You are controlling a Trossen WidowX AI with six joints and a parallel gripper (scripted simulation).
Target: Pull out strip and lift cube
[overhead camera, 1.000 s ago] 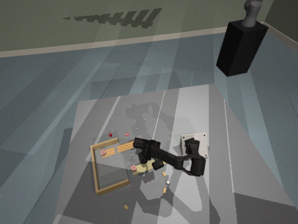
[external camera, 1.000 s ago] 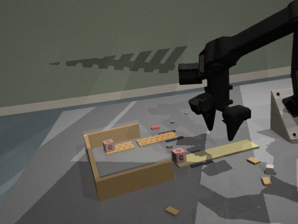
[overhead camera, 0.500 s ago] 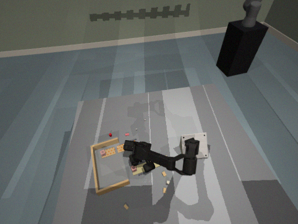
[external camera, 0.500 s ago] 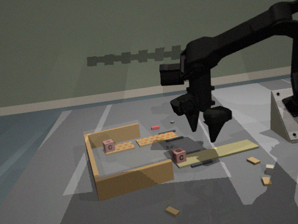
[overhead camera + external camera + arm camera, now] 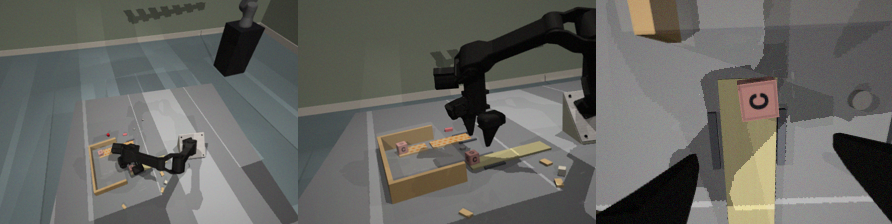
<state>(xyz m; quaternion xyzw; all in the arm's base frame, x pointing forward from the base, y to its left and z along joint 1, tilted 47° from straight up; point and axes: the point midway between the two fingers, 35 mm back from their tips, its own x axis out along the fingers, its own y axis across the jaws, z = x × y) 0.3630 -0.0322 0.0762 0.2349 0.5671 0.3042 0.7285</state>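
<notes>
Right now my gripper tip is 2 cm short of the grey disc, 10 cm to the left of it and 6 cm above it. Round my gripper tip: white cube (16 cm behind, 14 cm to the left, 6 cm below); then pink block (2 cm ahead, 28 cm to the right, 6 cm below).
</notes>
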